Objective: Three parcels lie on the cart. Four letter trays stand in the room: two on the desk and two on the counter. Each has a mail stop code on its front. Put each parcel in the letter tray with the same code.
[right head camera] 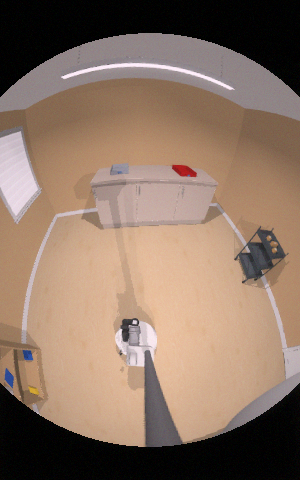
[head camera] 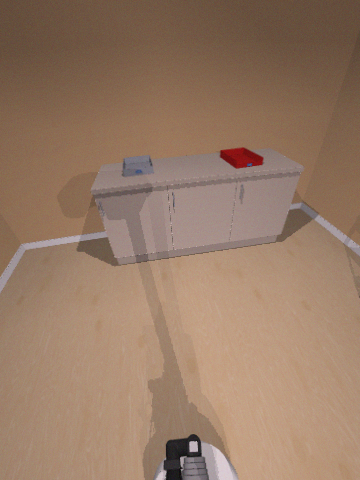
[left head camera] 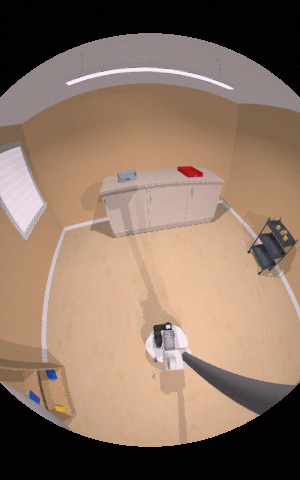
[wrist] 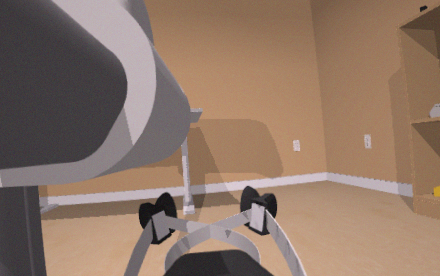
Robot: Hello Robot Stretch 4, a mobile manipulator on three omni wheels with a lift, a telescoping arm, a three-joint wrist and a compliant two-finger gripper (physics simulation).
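Frame: origin at the robot's base, x ahead, y left, z up, level; centimetres.
Seen in the pictures: gripper, between the fingertips: (right head camera: 125, 355) (left head camera: 160, 361) (wrist: 208, 205).
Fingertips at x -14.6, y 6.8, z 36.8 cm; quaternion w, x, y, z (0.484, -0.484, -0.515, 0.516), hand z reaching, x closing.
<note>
A point is followed by its place in that frame.
A grey-blue letter tray (head camera: 137, 166) {x 201.4, y 38.6, z 88.4 cm} (left head camera: 127, 176) {x 180.3, y 33.6, z 94.2 cm} (right head camera: 119, 169) {x 200.6, y 38.3, z 87.7 cm} stands on the left part of the counter (head camera: 200, 215) {x 169.3, y -17.9, z 50.3 cm} (left head camera: 167, 212) {x 169.5, y -19.5, z 35.5 cm} (right head camera: 160, 206) {x 170.3, y -25.9, z 40.5 cm}. A red letter tray (head camera: 241, 157) {x 210.4, y -62.0, z 88.4 cm} (left head camera: 190, 171) {x 208.1, y -62.4, z 88.4 cm} (right head camera: 184, 171) {x 203.9, y -60.9, z 88.4 cm} stands on its right part. Both have a blue label in front; the codes are too small to read. The dark cart (left head camera: 270, 246) {x 83.5, y -168.1, z 36.9 cm} (right head camera: 259, 256) {x 83.2, y -170.9, z 36.9 cm} stands at the right wall with small brown parcels (left head camera: 282, 232) {x 82.6, y -171.7, z 67.2 cm} (right head camera: 273, 244) {x 81.8, y -174.5, z 66.7 cm} on its top shelf. My gripper (wrist: 208, 205) {x -14.6, y 6.8, z 36.8 cm} is open and empty, far from them. In the wrist view a desk leg (wrist: 186, 175) {x -201.1, y -20.6, z 20.9 cm} shows; the desk's trays do not show.
An open bookshelf (left head camera: 57, 384) {x -78.2, y 129.3, z 7.2 cm} (right head camera: 31, 370) {x -86.9, y 131.8, z 7.2 cm} (wrist: 425, 207) {x -119.9, y 114.1, z 1.9 cm} with blue and yellow things stands at the lower left in the side head views. A window (left head camera: 20, 192) {x 141.0, y 188.3, z 128.2 cm} (right head camera: 19, 175) {x 148.2, y 189.4, z 126.6 cm} is on the left wall. Floor lies between my base (left head camera: 180, 340) {x 1.6, y -12.9, z 18.6 cm} (right head camera: 147, 336) {x 3.4, y -10.9, z 18.6 cm} and the counter.
</note>
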